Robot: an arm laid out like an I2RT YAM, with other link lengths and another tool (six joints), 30 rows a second.
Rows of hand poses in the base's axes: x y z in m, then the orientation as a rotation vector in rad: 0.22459, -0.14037, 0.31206, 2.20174, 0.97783, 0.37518; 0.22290, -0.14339, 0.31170, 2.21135, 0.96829, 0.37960; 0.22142, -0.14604, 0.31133, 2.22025, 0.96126, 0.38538; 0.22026, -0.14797, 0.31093, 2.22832, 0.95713, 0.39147; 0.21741, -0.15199, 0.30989, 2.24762, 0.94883, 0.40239; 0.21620, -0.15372, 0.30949, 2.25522, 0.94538, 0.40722; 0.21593, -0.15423, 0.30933, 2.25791, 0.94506, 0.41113; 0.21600, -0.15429, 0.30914, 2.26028, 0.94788, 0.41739; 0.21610, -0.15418, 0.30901, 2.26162, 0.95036, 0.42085; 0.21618, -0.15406, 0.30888, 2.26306, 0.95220, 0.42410; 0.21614, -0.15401, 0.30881, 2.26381, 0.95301, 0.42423; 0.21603, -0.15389, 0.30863, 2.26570, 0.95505, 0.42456; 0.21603, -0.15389, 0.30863, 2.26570, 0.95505, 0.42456; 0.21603, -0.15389, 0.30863, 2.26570, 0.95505, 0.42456; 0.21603, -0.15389, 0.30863, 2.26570, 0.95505, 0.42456; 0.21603, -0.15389, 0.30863, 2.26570, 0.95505, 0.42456; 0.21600, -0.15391, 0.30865, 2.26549, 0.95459, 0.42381; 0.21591, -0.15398, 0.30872, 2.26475, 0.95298, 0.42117; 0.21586, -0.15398, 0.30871, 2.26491, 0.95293, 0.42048; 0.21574, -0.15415, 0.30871, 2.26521, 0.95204, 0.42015; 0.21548, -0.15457, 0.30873, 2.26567, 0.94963, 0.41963; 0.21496, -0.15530, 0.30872, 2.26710, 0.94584, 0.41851; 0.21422, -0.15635, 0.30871, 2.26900, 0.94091, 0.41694; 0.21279, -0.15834, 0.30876, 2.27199, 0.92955, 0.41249
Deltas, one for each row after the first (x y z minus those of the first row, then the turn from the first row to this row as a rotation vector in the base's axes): -0.00169, -0.00302, -0.00036, 0.00858, -0.00270, -0.00720; -0.00317, -0.00567, -0.00073, 0.01749, -0.00550, -0.01211; -0.00433, -0.00760, -0.00113, 0.02626, -0.00768, -0.01474; -0.00718, -0.01162, -0.00217, 0.04606, -0.01000, -0.02091; -0.00839, -0.01335, -0.00257, 0.05405, -0.01127, -0.02329; -0.00866, -0.01386, -0.00273, 0.05789, -0.01269, -0.02289; -0.00859, -0.01392, -0.00292, 0.06282, -0.01444, -0.01959; -0.00849, -0.01381, -0.00305, 0.06571, -0.01504, -0.01714; -0.00841, -0.01369, -0.00318, 0.06851, -0.01572, -0.01521; -0.00845, -0.01364, -0.00325, 0.06933, -0.01520, -0.01474; -0.00856, -0.01352, -0.00343, 0.07138, -0.01389, -0.01358; -0.00856, -0.01352, -0.00343, 0.07138, -0.01389, -0.01358; -0.00856, -0.01352, -0.00343, 0.07138, -0.01389, -0.01358; -0.00856, -0.01352, -0.00343, 0.07138, -0.01389, -0.01358; -0.00856, -0.01352, -0.00343, 0.07138, -0.01389, -0.01358; -0.00859, -0.01354, -0.00341, 0.07084, -0.01370, -0.01407; -0.00868, -0.01361, -0.00334, 0.06892, -0.01303, -0.01580; -0.00873, -0.01361, -0.00335, 0.06877, -0.01258, -0.01605; -0.00885, -0.01378, -0.00335, 0.06877, -0.01260, -0.01681; -0.00911, -0.01420, -0.00333, 0.06862, -0.01303, -0.01871; -0.00963, -0.01493, -0.00334, 0.06887, -0.01324, -0.02189; -0.01037, -0.01598, -0.00335, 0.06920, -0.01344, -0.02608; -0.01180, -0.01797, -0.00330, 0.06845, -0.01391, -0.03571
